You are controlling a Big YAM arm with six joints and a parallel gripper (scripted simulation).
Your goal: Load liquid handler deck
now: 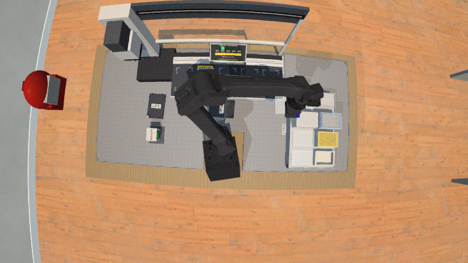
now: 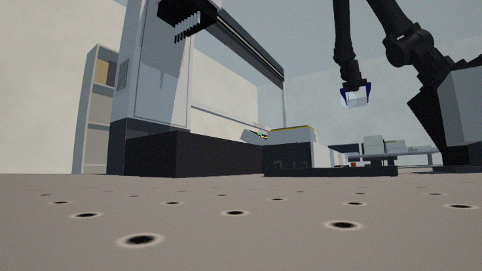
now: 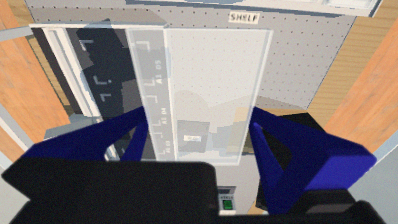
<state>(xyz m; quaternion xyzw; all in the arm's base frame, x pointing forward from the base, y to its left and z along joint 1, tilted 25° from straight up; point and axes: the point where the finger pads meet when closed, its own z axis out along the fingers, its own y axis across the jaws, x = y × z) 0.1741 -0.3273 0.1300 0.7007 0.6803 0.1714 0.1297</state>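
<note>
Right now the clear plate lid is right at my hand. From my hand the other things lie so: white sealed block 170 mm below, 150 mm to the right, 60 mm behind; then clear tip rack cover 210 mm below, 160 mm behind, 140 mm to the right; then sample plate 220 mm below, 150 mm to the right, 60 mm ahead.
</note>
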